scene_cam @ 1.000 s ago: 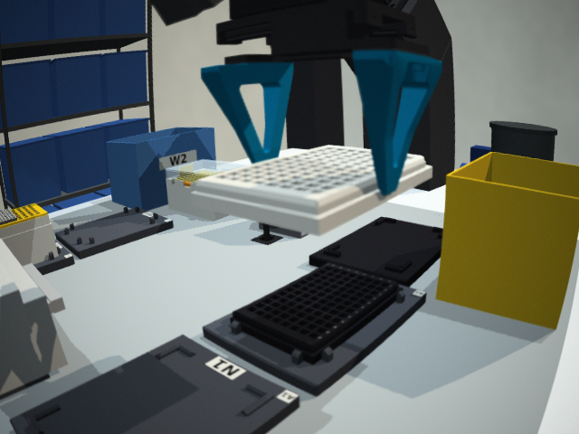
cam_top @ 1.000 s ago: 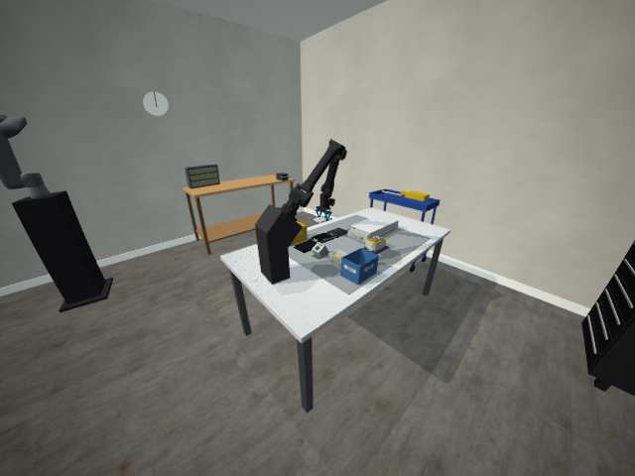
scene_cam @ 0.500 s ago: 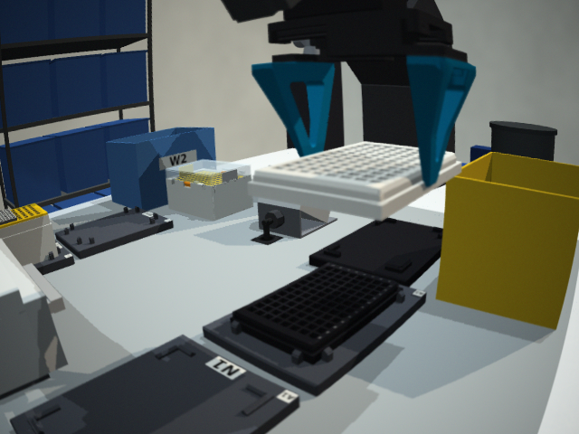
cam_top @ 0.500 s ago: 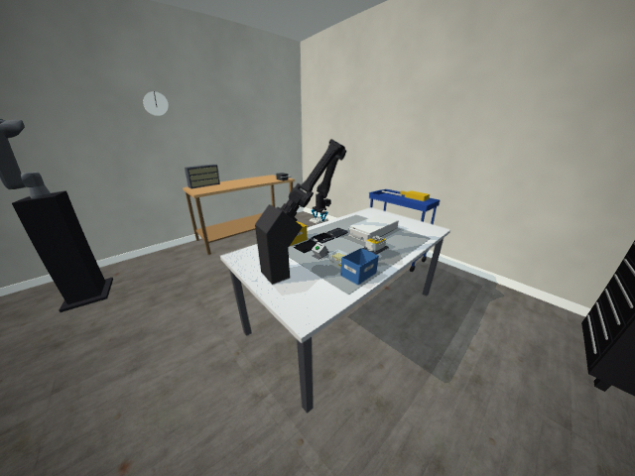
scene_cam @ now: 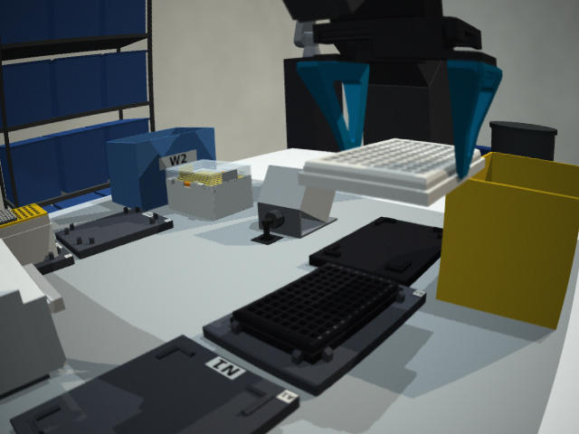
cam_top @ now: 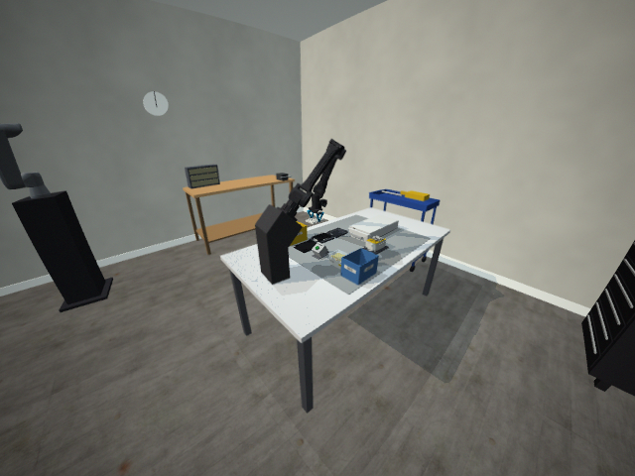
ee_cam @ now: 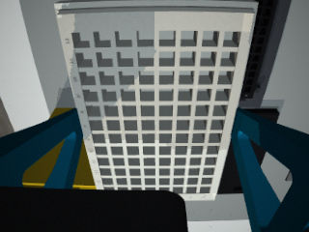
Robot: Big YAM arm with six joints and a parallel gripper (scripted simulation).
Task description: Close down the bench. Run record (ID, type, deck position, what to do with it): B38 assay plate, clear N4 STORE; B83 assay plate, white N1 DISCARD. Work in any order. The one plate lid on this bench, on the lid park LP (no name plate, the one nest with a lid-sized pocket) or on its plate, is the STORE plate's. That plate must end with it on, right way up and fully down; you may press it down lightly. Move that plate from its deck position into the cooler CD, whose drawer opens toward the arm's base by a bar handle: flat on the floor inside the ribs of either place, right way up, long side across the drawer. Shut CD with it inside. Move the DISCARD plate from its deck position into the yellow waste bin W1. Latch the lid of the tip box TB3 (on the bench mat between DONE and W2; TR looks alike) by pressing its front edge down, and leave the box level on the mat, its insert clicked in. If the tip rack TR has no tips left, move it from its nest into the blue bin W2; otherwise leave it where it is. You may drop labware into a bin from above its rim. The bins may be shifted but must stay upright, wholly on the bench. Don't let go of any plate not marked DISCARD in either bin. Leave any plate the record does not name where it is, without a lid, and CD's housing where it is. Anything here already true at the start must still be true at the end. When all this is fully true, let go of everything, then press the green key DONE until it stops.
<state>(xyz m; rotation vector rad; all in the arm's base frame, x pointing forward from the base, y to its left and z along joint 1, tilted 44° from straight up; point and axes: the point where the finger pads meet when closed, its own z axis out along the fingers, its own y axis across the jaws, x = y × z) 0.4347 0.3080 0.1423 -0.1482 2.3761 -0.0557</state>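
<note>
Now: the yellow bin W1 180 mm behind my hand, 40 mm to the left of it and 110 mm below it. The rest, counted from my hand: black plate 10 mm ahead, 70 mm to the right, 130 mm below; then white plate right at my hand; then black lid park 160 mm behind, 110 mm to the right, 140 mm below.
</note>
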